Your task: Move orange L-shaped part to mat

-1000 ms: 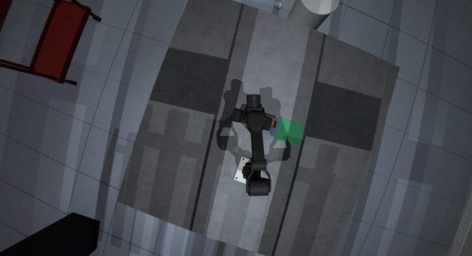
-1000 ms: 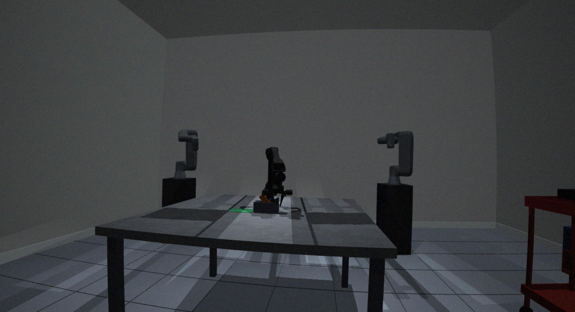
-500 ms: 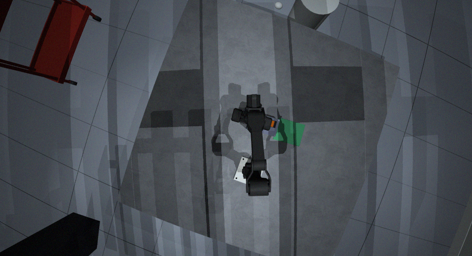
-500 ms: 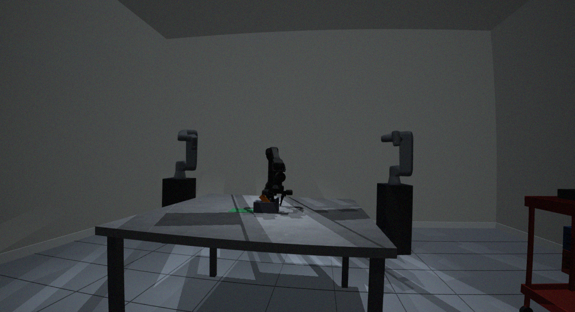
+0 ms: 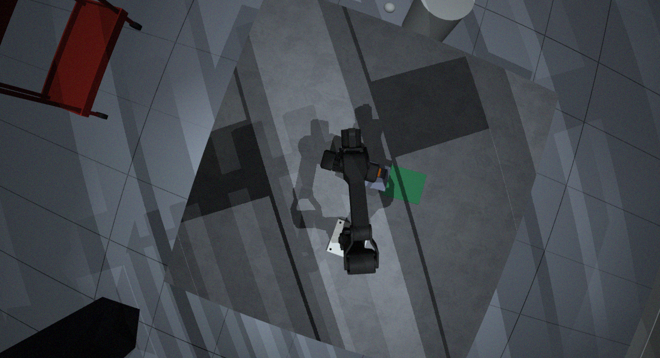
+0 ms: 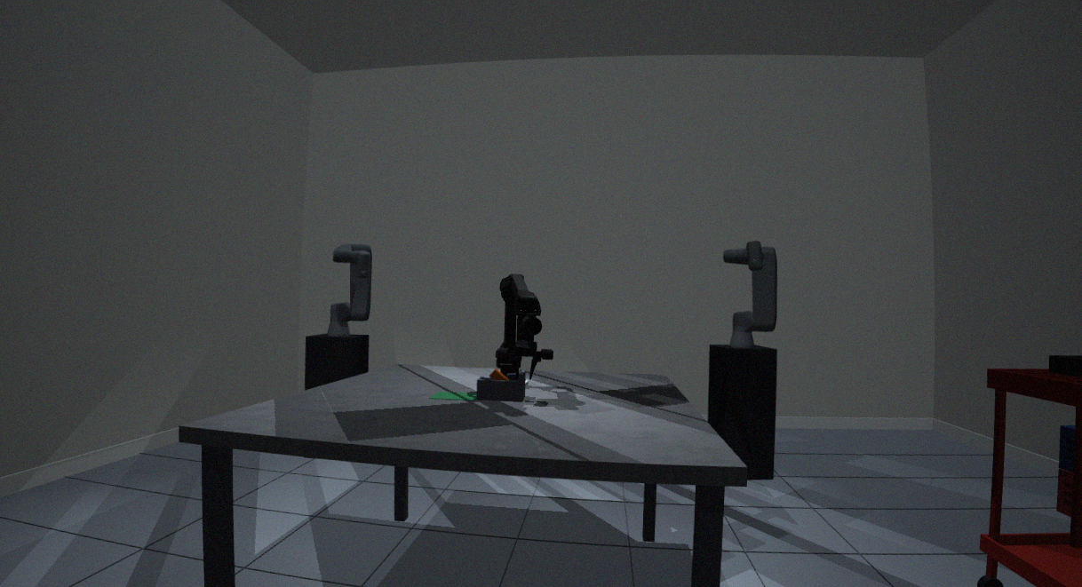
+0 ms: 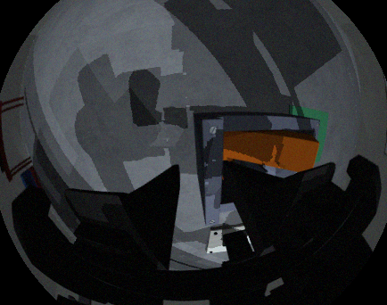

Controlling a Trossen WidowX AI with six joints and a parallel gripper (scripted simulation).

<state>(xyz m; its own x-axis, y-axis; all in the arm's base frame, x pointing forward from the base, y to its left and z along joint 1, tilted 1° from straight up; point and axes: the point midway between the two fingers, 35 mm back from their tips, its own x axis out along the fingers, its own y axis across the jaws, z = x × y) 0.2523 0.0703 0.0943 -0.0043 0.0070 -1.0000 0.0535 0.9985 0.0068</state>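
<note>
Right now my gripper tip is 5 cm to the left of the orange L-shaped part, 2 cm above it and 1 cm past it. From my gripper tip the other things lie so: mat (23 cm to the right, 8 cm below, 1 cm behind).
</note>
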